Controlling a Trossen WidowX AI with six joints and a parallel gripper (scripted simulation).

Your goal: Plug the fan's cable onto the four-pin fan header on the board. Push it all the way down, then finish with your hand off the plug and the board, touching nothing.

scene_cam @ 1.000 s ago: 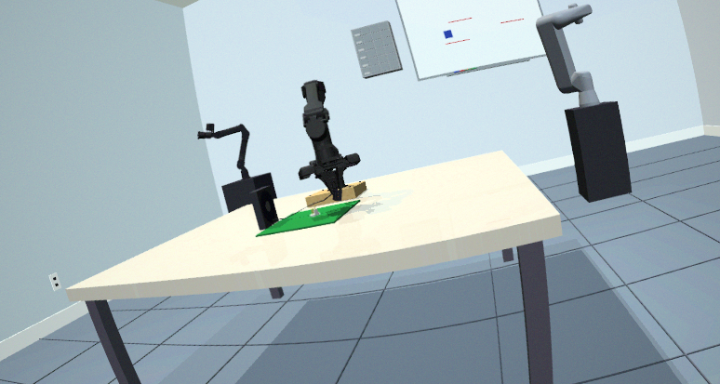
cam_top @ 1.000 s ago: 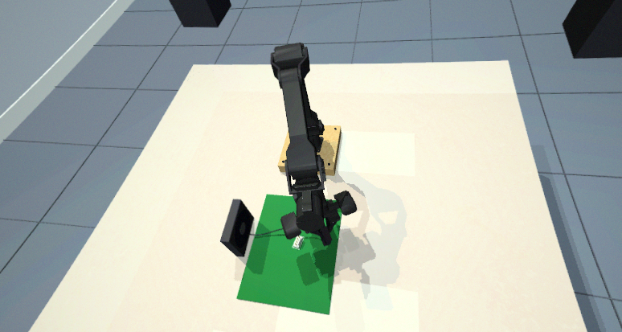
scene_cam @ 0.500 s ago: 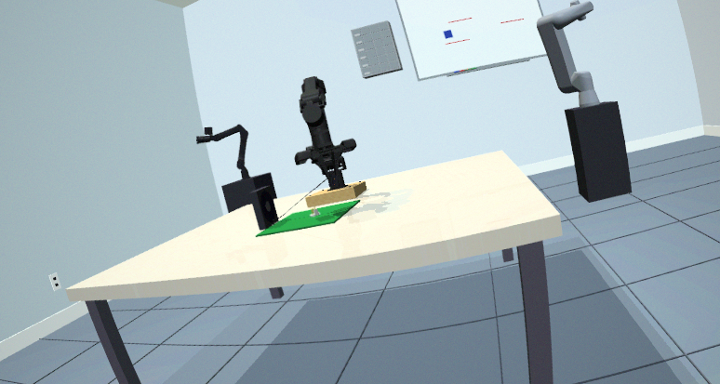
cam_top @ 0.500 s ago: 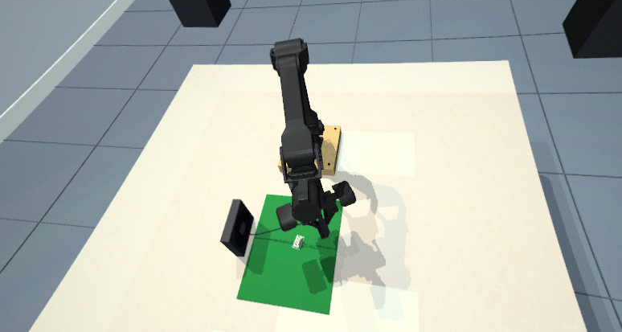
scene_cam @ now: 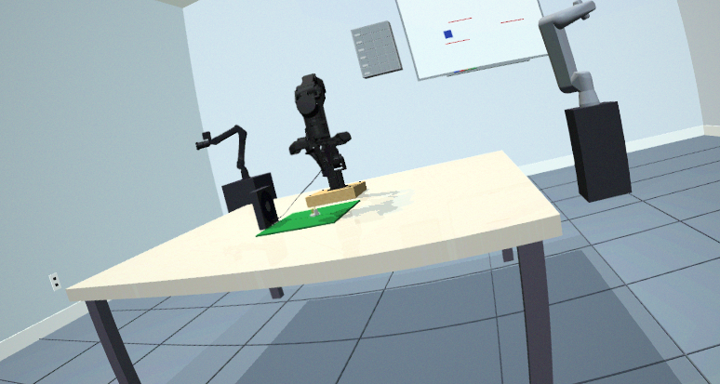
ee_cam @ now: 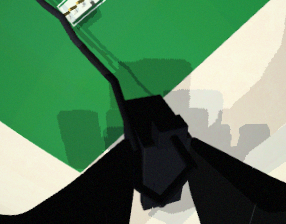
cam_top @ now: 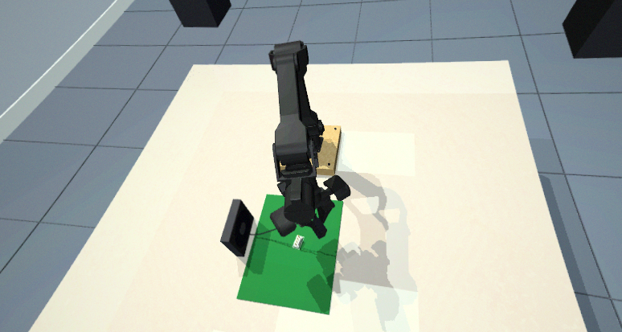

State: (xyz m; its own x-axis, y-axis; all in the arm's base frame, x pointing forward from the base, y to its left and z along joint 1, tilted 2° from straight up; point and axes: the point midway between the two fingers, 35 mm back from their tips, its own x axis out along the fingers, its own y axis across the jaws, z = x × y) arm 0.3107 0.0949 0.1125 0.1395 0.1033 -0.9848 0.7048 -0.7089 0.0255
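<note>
My gripper tip is 130 mm above the white four-pin fan header, 70 mm to the left of it and 10 mm short of it. Round my gripper tip: green board 140 mm below, 80 mm to the right, 20 mm ahead; then black plug 10 mm ahead; then black fan 230 mm to the right, 70 mm below, 20 mm ahead.
</note>
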